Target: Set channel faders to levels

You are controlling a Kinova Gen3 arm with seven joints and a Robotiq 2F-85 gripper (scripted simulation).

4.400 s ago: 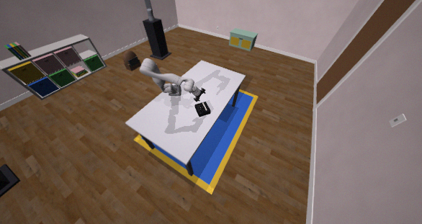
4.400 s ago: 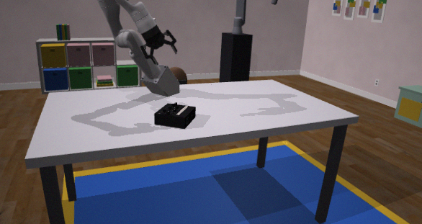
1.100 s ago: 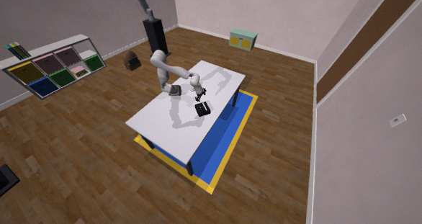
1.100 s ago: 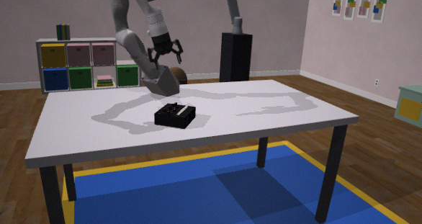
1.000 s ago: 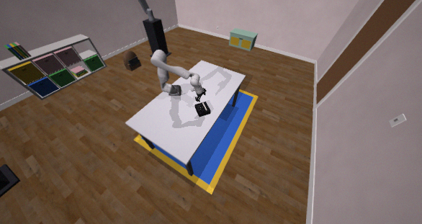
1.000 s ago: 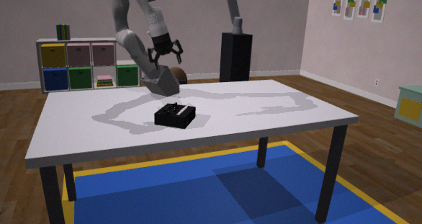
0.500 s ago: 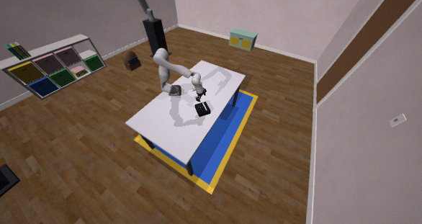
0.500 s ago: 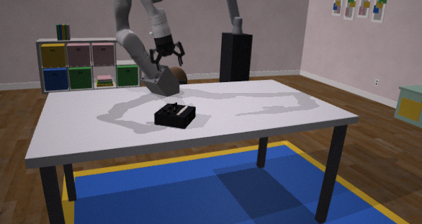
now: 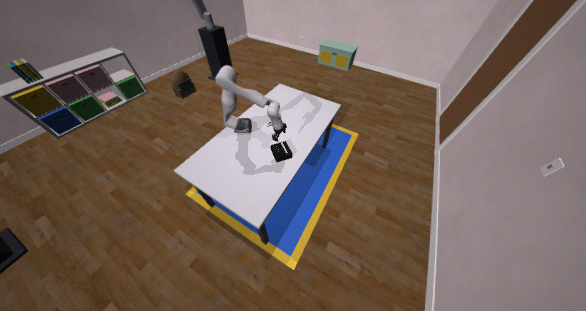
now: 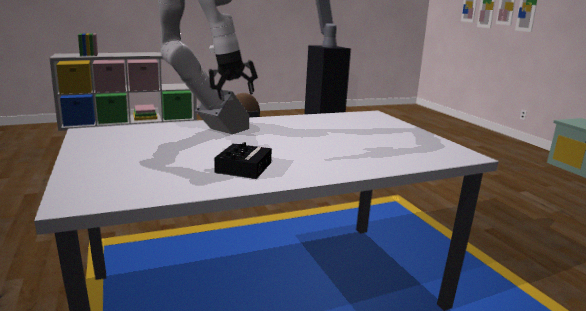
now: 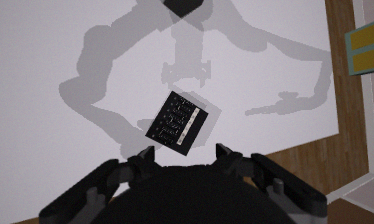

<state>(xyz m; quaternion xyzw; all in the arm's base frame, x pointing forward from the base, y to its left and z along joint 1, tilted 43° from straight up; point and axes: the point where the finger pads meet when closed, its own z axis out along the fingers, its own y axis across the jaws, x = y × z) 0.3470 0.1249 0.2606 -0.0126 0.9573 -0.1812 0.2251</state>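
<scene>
Now: the master fader cap 190 mm below my hand, 30 mm ahead of it and 20 mm to the right of it.
</scene>
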